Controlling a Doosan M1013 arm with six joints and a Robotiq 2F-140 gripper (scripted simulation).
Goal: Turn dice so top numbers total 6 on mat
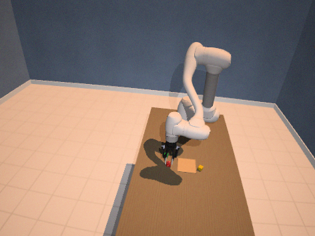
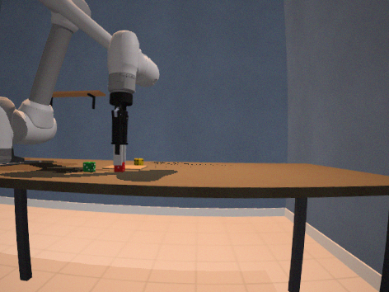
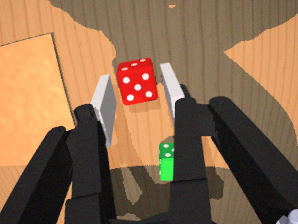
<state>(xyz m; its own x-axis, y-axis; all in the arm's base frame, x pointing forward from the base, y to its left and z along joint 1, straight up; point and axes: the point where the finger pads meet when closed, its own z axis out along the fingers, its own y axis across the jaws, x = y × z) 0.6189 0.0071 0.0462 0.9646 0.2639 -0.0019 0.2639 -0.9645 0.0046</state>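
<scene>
Now: the red die 40 mm below my hand. Round my hand: yellow die: 40 mm behind, 240 mm to the left, 40 mm below; then tan mat: 50 mm behind, 130 mm to the left, 50 mm below; then green die: 90 mm behind, 40 mm to the right, 40 mm below.
</scene>
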